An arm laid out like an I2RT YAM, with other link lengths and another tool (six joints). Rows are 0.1 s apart.
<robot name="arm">
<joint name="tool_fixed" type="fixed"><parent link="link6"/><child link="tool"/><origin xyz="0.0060 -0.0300 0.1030" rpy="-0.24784 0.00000 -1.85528"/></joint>
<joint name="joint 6" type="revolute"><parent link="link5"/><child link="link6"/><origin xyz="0.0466 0.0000 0.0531" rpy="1.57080 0.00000 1.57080"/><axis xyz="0 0 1"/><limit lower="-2.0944" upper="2.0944"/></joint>
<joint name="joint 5" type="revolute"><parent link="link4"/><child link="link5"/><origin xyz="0.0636 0.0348 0.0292" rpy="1.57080 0.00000 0.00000"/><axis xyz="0 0 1"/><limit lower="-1.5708" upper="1.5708"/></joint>
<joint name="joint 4" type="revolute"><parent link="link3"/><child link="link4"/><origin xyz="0.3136 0.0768 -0.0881" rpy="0.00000 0.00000 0.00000"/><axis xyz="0 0 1"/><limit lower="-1.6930" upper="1.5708"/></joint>
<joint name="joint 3" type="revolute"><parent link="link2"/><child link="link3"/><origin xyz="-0.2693 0.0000 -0.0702" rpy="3.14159 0.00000 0.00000"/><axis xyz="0 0 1"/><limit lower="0.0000" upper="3.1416"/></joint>
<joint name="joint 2" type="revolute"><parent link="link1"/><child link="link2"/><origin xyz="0.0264 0.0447 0.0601" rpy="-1.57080 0.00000 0.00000"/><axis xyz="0 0 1"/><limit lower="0.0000" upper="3.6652"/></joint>
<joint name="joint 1" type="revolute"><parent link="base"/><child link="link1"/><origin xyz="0.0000 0.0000 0.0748" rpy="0.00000 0.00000 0.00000"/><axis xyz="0 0 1"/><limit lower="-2.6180" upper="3.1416"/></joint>
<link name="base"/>
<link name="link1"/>
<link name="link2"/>
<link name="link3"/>
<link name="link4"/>
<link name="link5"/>
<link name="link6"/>
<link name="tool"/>
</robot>
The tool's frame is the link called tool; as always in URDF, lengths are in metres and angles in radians.
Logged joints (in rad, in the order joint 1, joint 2, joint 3, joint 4, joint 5, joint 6), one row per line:
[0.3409 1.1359 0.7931 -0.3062 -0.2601 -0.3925]
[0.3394 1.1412 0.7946 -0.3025 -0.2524 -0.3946]
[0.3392 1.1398 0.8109 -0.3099 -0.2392 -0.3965]
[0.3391 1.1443 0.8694 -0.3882 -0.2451 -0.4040]
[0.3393 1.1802 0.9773 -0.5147 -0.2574 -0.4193]
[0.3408 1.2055 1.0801 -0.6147 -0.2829 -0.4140]
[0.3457 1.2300 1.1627 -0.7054 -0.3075 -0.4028]
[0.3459 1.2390 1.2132 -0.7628 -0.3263 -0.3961]
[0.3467 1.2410 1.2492 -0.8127 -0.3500 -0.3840]
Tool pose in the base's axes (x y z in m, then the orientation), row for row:
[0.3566 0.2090 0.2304 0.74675 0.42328 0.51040 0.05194]
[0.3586 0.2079 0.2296 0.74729 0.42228 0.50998 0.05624]
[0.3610 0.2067 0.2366 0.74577 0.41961 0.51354 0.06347]
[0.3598 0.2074 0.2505 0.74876 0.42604 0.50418 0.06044]
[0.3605 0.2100 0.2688 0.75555 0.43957 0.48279 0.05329]
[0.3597 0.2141 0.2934 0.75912 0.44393 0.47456 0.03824]
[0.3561 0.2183 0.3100 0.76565 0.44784 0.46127 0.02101]
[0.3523 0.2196 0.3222 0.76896 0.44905 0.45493 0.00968]
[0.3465 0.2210 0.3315 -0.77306 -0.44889 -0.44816 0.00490]
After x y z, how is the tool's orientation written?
As a quaternion, x y z w.
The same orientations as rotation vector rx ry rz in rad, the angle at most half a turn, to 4 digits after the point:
[2.2714 1.2875 1.5525]
[2.2672 1.2811 1.5472]
[2.2527 1.2675 1.5512]
[2.2659 1.2893 1.5257]
[2.2963 1.3360 1.4673]
[2.3285 1.3617 1.4556]
[2.3737 1.3884 1.4301]
[2.4010 1.4021 1.4205]
[-2.4211 -1.4059 -1.4036]

